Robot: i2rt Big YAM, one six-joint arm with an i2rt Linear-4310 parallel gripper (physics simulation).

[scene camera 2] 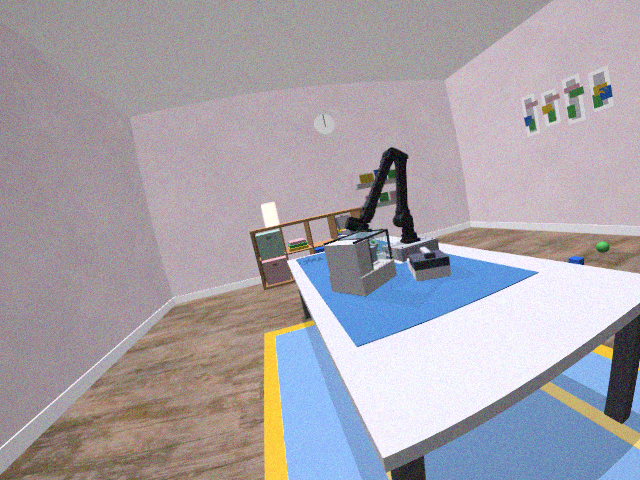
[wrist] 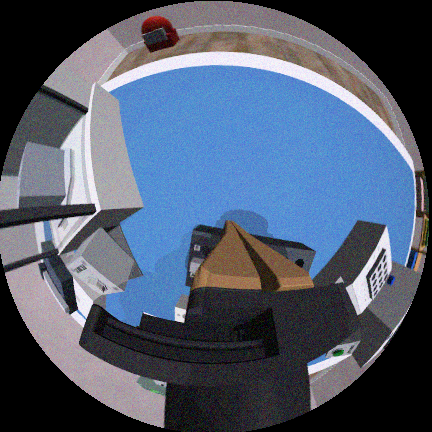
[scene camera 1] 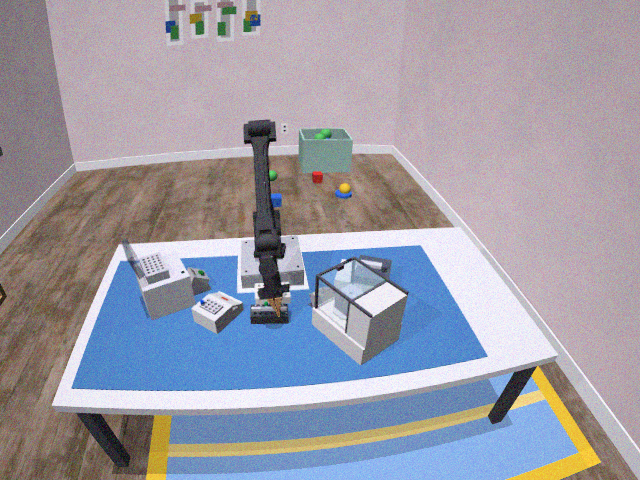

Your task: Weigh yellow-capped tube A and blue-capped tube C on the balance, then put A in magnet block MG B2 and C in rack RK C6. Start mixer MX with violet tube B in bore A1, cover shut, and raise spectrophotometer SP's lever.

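Places are measured from the arm's base along level axes (x ahead, y left, z up), in millimetres.
Pixels of known places: gripper, fingertip midpoint: [wrist: 227, 226] [scene camera 1: 279, 316]; arm's base at its link origin: [scene camera 2: 410, 241].
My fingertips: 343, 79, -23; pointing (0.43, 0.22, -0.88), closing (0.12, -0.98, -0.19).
Note:
Ahead of a thing's pixels: the offset from my fingertips to its top centre, as dx, dy, dz. "pt": to the spot under its first point.
My gripper [scene camera 1: 279, 315] [wrist: 227, 226] is shut and empty, its brown fingers together over the dark two-row block @(-36, -40, +4) [scene camera 1: 255, 314] [wrist: 306, 251]. The fingers hide much of that block in the wrist view. A white rack @(-152, -44, -14) [scene camera 1: 257, 293] [wrist: 181, 309] stands behind it, mostly hidden by the arm; a green cap @(-50, -51, +12) [scene camera 1: 266, 304] shows between them. The glass-sided balance @(-22, +226, +178) [scene camera 1: 383, 316] [scene camera 2: 349, 267] [wrist: 111, 165] stands to the right. A grey box with a bore grid @(-111, -413, +126) [scene camera 1: 168, 293] has a clear cover raised at far left. Yellow, blue and violet tube caps cannot be made out. In scene camera 2 the gripper is hidden.
A small white box with a grid @(-23, -221, +26) [scene camera 1: 217, 311] [wrist: 378, 270] stands left of the dark block. A green-buttoned unit @(pt -138, -318, +21) [scene camera 1: 199, 279] [wrist: 338, 352] is behind it. A dark-topped device with a white bar @(-265, +292, +58) [scene camera 1: 381, 266] [scene camera 2: 429, 264] stands behind the balance. The arm's base plate [scene camera 1: 247, 264] is at the back.

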